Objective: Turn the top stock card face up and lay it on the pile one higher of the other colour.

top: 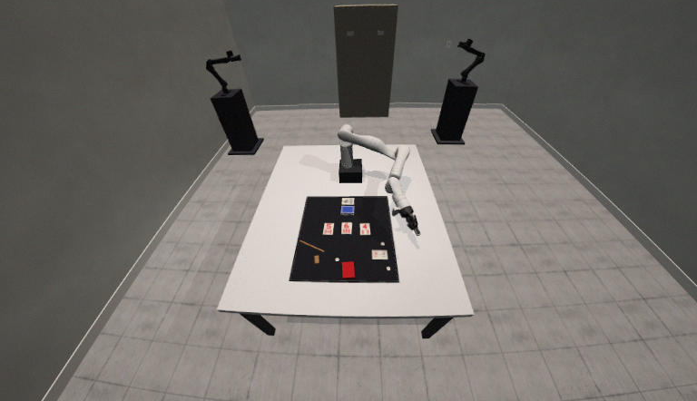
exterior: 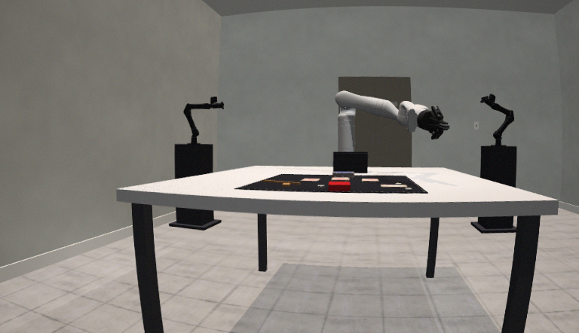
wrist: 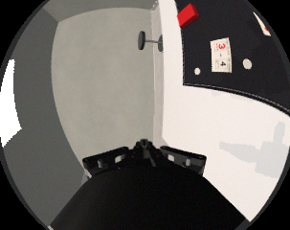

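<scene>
Now: the blue-backed card 39 cm to the right of my hand, 30 cm behind it and 19 cm below it. From my hand the other things lie so: black mat (39 cm to the right, 22 cm below, 13 cm behind); black 6 card (39 cm to the right, 39 cm behind, 20 cm below); red block (36 cm to the right, 20 cm below, 12 cm ahead).
</scene>
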